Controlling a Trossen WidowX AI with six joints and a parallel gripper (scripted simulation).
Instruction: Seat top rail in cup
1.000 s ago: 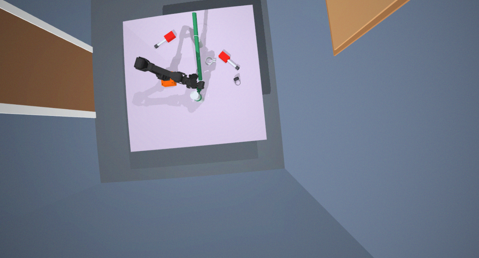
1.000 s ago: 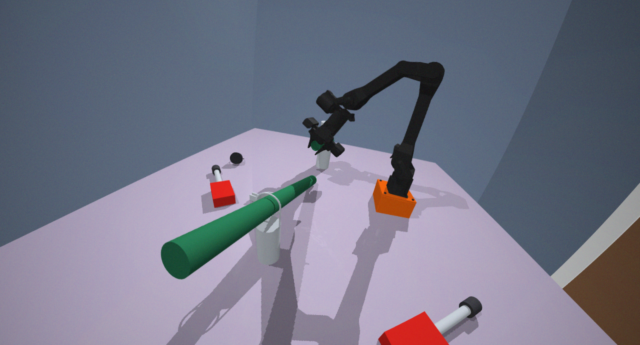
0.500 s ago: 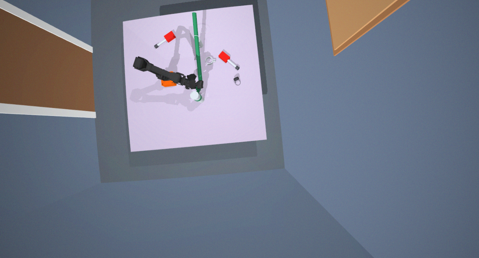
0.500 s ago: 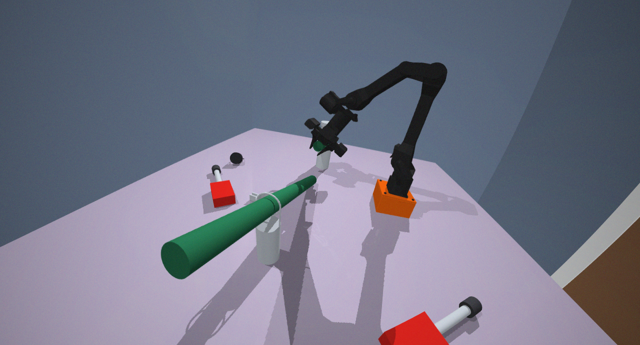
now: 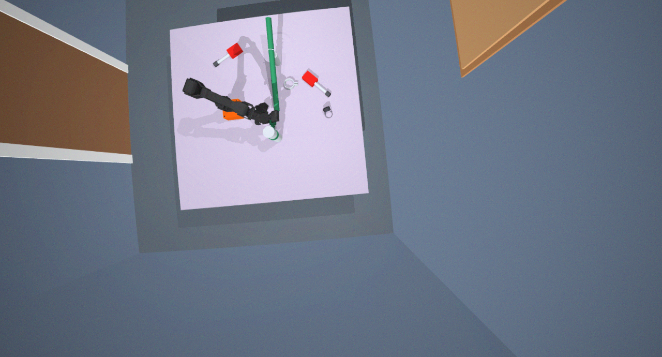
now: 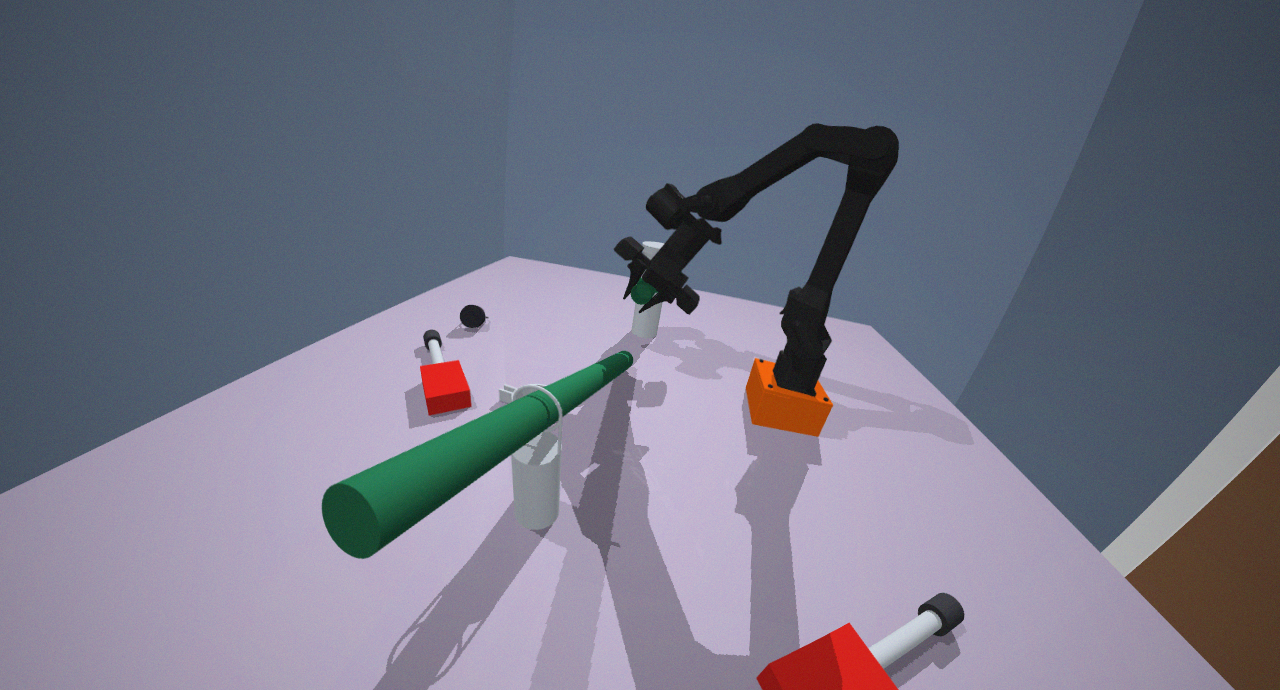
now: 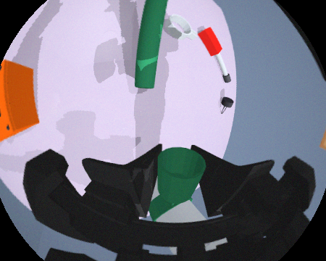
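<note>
The green rail-end cup is 3 cm above my gripper tip, 2 cm to the right of it and 2 cm behind it. From my gripper tip the other things lie so: small black band: 33 cm ahead, 8 cm below, 5 cm to the left; short grey post: 43 cm to the left, 1 cm behind, 1 cm above.
</note>
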